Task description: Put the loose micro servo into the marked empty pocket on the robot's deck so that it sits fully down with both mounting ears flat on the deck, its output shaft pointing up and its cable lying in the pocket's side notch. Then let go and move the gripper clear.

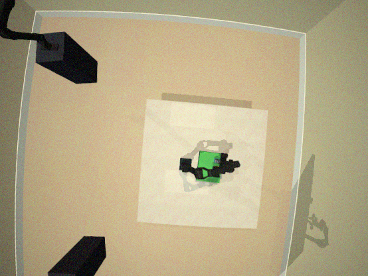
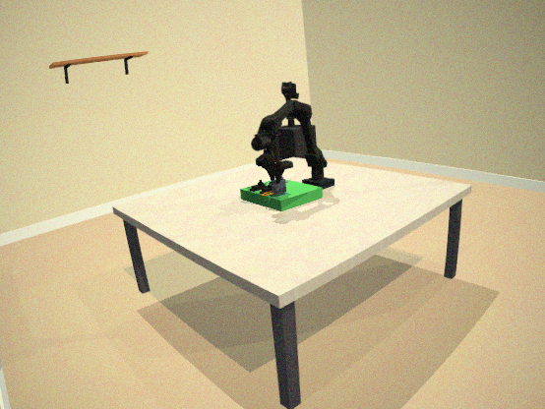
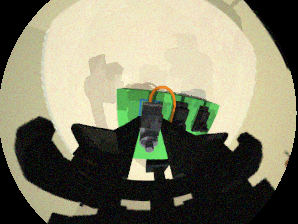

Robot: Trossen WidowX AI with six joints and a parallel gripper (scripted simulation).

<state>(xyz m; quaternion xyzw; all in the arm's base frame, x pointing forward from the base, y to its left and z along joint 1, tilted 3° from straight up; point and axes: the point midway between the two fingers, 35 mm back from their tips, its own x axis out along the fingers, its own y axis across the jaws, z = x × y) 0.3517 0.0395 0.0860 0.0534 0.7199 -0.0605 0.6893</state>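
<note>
My gripper tip is now 13 cm past the green deck, 8 cm above it and 6 cm to the left of it.
</note>
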